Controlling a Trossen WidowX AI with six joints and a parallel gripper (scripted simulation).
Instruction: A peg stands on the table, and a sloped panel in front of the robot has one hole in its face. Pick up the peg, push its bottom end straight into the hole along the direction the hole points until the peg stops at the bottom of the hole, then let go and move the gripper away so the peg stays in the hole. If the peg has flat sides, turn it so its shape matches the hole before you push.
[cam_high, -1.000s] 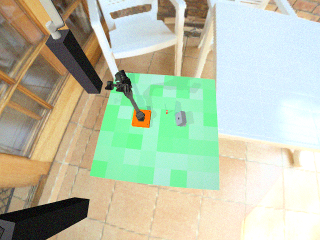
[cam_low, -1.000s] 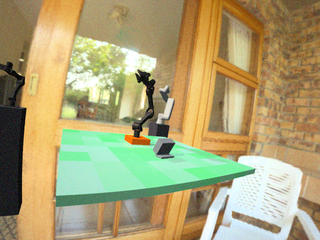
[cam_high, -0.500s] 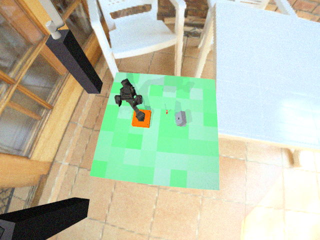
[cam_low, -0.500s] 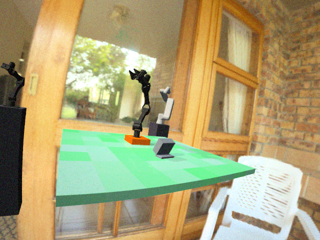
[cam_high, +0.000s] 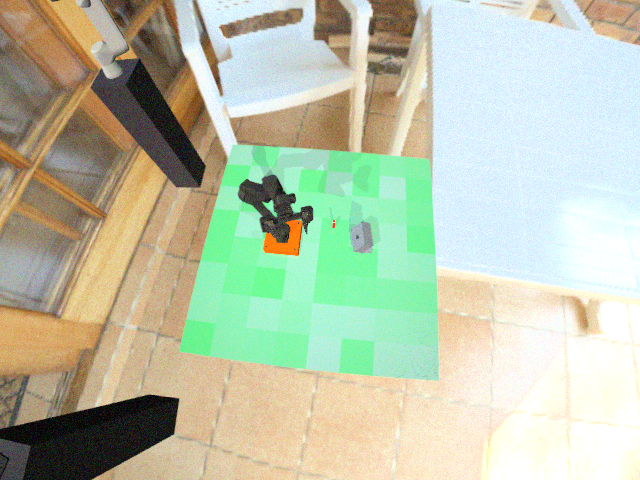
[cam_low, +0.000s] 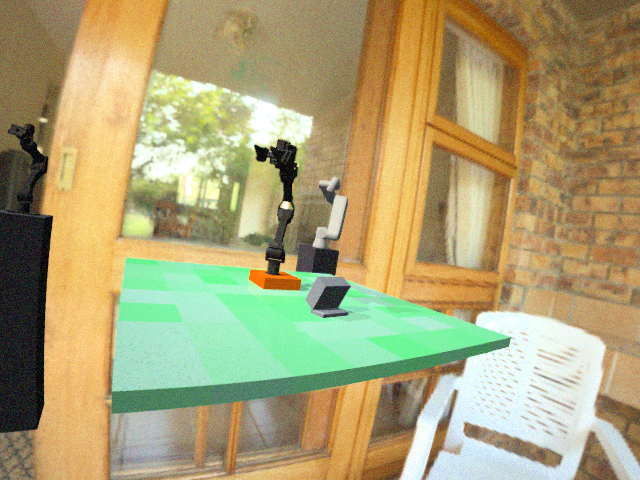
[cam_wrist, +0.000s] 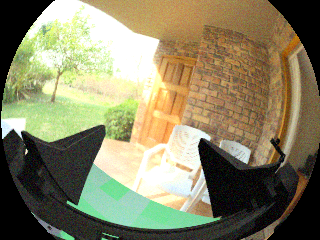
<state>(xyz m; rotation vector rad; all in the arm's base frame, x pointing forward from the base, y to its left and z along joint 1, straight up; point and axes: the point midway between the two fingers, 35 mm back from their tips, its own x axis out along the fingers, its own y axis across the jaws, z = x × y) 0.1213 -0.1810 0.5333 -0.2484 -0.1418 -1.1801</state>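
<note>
The red peg lies 140 mm ahead of my gripper tip, 310 mm to the left of it and 540 mm below it. The rest, counted from my gripper tip: sloped panel: 290 mm ahead, 220 mm to the left, 520 mm below.
</note>
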